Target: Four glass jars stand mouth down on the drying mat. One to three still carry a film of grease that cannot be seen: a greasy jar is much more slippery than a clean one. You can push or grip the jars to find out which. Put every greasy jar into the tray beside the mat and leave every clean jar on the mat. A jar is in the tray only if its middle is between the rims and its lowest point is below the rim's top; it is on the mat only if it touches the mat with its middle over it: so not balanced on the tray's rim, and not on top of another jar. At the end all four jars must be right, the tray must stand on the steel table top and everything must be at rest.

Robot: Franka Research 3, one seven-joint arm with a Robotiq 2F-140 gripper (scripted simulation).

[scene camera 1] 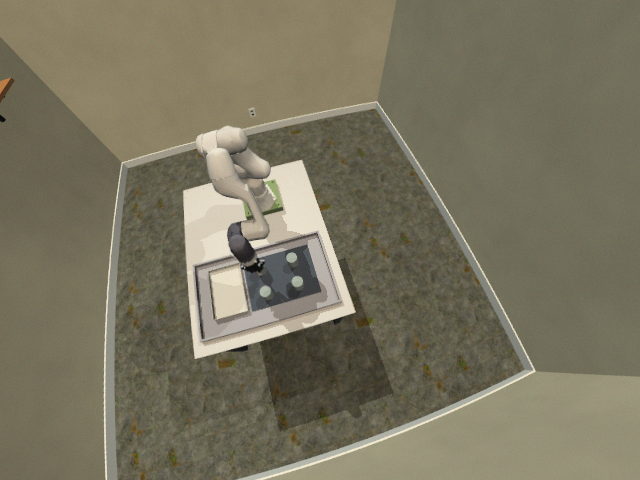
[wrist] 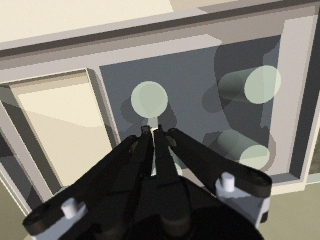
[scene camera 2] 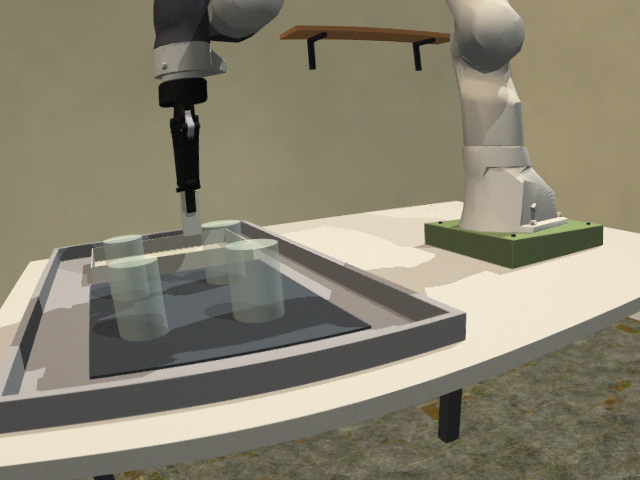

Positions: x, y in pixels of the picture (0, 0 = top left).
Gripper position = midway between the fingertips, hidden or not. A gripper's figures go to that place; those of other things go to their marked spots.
Labels:
My gripper (wrist: 154, 123): 0.21 m from the lens. A jar (wrist: 149, 99): 0.20 m from the lens. A jar (wrist: 257, 85): 0.26 m from the lens.

